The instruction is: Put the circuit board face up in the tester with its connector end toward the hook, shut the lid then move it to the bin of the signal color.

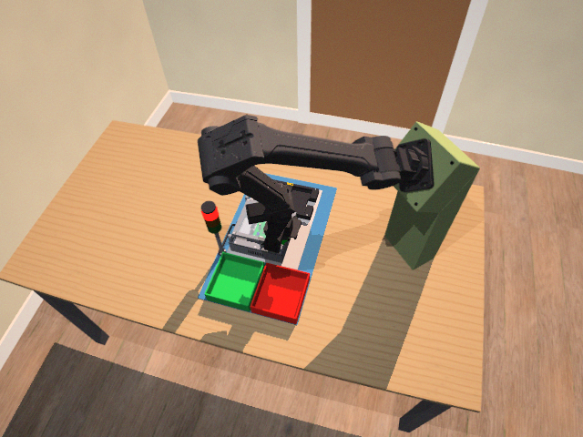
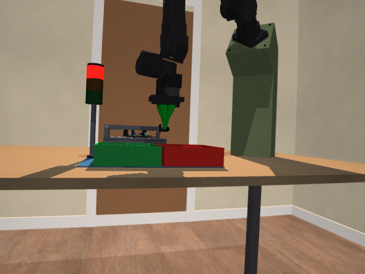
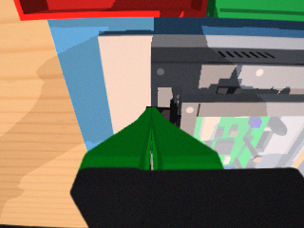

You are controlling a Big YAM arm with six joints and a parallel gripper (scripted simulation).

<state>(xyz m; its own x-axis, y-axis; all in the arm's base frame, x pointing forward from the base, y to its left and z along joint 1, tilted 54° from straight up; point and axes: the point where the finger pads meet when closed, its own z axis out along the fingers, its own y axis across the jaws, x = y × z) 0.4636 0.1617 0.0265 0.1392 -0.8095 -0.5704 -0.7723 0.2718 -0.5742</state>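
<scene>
The latch hook lies 1 cm below my hand and 1 cm ahead of it. Also, from my hand: tester plate 9 cm ahead, 4 cm to the right, 3 cm below; then green circuit board 8 cm ahead, 4 cm to the right, 3 cm below; then tester lid 9 cm ahead, 5 cm to the right, 1 cm below.
</scene>
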